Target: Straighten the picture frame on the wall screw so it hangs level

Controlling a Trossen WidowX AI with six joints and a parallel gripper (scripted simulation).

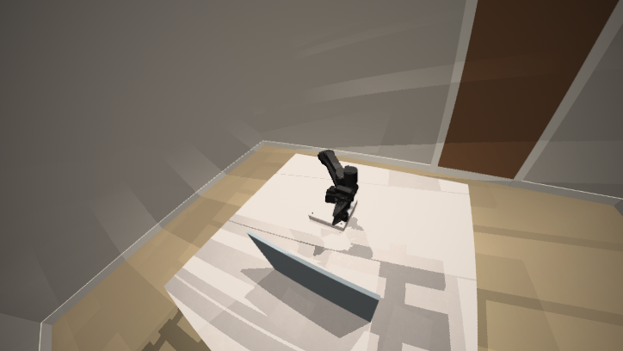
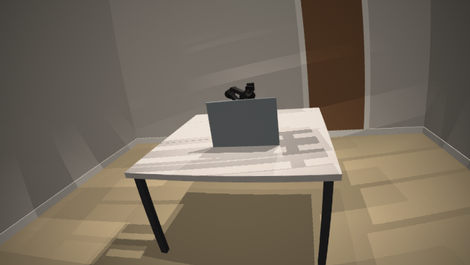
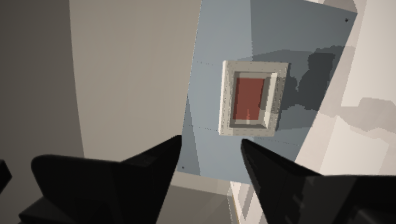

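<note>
My gripper tip is 180 mm short of the picture frame, 90 mm above it and 30 mm to the left of it. The rest, counted from my gripper tip: wall panel: 190 mm ahead, 110 mm below, 20 mm to the right.
</note>
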